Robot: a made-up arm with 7 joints.
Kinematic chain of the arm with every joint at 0, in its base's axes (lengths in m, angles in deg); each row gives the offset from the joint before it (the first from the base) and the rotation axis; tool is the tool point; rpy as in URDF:
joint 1: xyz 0 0 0.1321 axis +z
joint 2: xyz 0 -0.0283 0.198 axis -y
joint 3: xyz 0 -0.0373 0.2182 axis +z
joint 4: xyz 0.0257 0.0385 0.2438 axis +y
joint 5: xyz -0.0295 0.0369 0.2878 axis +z
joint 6: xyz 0 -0.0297 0.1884 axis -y
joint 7: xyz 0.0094 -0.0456 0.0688 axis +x
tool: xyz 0 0 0 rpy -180 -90 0
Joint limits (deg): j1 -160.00..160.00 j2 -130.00..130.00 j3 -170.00..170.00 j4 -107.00..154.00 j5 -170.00..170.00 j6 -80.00..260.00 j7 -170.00..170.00
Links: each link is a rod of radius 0.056 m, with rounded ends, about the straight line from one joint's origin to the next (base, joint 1, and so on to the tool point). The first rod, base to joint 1, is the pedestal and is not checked.
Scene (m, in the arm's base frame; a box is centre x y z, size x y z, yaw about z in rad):
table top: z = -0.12
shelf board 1: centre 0.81 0.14 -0.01 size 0.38 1 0.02 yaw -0.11
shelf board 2: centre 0.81 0.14 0.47 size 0.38 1 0.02 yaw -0.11
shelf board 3: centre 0.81 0.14 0.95 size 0.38 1 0.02 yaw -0.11
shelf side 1: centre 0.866 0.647 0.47 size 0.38 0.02 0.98 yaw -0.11
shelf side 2: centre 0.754 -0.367 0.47 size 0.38 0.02 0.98 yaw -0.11
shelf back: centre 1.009 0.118 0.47 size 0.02 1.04 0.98 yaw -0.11
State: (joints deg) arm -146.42 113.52 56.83 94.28 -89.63 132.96 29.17
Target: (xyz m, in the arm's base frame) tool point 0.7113 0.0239 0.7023
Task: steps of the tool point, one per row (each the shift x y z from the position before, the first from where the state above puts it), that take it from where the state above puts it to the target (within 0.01 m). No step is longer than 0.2 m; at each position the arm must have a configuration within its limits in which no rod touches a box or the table.
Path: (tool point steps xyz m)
1: -0.0695 0.0138 0.0004
2: -0.0762 0.0084 -0.0001
3: -0.0815 0.0030 -0.0003
4: 0.0496 0.0405 0.1312
5: 0.0077 0.0173 0.1571
6: -0.0408 -0.0031 0.1631
7: 0.0861 -0.0047 0.0134
8: 0.0828 -0.0093 -0.0006
9: 0.0759 -0.0131 -0.0128

